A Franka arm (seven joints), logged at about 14 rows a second.
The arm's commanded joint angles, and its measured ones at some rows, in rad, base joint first. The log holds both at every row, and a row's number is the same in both.
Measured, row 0:
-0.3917 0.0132 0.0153 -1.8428 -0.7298 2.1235 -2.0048
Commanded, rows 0 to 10:
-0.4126 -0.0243 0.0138 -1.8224 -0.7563 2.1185 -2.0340
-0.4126 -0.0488 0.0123 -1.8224 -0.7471 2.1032 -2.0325
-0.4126 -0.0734 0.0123 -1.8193 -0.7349 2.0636 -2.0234
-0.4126 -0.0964 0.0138 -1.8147 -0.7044 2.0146 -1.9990
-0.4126 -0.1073 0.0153 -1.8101 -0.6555 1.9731 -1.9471
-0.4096 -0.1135 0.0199 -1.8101 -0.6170 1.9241 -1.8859
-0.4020 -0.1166 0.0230 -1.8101 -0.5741 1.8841 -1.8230
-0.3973 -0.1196 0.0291 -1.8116 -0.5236 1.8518 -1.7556
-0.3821 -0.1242 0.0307 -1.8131 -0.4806 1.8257 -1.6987
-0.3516 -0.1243 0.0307 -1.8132 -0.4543 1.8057 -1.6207
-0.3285 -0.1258 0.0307 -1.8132 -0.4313 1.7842 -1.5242
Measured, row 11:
-0.3644 -0.1151 0.0241 -1.8072 -0.4816 1.8241 -1.6742
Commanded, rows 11 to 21:
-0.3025 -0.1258 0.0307 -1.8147 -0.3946 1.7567 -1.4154
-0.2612 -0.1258 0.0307 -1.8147 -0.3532 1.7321 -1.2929
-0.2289 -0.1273 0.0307 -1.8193 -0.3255 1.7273 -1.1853
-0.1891 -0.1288 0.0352 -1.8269 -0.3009 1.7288 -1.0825
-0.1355 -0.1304 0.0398 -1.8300 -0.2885 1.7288 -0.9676
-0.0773 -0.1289 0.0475 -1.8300 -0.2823 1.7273 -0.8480
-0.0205 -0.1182 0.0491 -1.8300 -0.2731 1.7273 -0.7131
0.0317 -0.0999 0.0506 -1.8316 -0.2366 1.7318 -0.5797
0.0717 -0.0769 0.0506 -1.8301 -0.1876 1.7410 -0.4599
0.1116 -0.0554 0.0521 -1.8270 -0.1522 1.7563 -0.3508
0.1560 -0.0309 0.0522 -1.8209 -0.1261 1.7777 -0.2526
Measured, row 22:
0.1108 -0.0722 0.0562 -1.8309 -0.1821 1.7434 -0.4060
